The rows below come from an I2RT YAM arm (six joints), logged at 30 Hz.
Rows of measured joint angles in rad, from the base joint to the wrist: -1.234 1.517 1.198 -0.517 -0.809 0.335; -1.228 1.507 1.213 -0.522 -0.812 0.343; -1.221 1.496 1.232 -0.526 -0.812 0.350; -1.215 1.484 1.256 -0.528 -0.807 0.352; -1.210 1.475 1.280 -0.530 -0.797 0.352; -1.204 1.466 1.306 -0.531 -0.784 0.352; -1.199 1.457 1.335 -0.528 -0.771 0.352; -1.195 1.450 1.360 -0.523 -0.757 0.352; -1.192 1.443 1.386 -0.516 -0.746 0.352; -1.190 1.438 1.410 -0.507 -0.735 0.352; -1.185 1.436 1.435 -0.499 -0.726 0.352; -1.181 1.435 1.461 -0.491 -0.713 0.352; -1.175 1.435 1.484 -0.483 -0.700 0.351; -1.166 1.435 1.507 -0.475 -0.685 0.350; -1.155 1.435 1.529 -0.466 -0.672 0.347; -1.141 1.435 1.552 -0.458 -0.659 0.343; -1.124 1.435 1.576 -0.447 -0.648 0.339; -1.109 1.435 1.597 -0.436 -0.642 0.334
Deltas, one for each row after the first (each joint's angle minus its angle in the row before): 0.006 -0.010 0.015 -0.005 -0.003 0.008; 0.007 -0.011 0.019 -0.004 0.000 0.007; 0.006 -0.012 0.024 -0.002 0.005 0.002; 0.005 -0.009 0.024 -0.002 0.010 0.000; 0.006 -0.009 0.026 -0.001 0.013 0.000; 0.005 -0.009 0.029 0.003 0.013 0.000; 0.004 -0.007 0.025 0.005 0.014 0.000; 0.003 -0.007 0.026 0.007 0.011 0.000; 0.002 -0.005 0.024 0.009 0.011 0.000; 0.005 -0.002 0.025 0.008 0.009 0.000; 0.004 -0.001 0.026 0.008 0.013 0.000; 0.006 0.000 0.023 0.008 0.013 -0.001; 0.009 0.000 0.023 0.008 0.015 -0.001; 0.011 0.000 0.022 0.009 0.013 -0.003; 0.014 0.000 0.023 0.008 0.013 -0.004; 0.017 0.000 0.024 0.011 0.011 -0.004; 0.015 0.000 0.021 0.011 0.006 -0.005
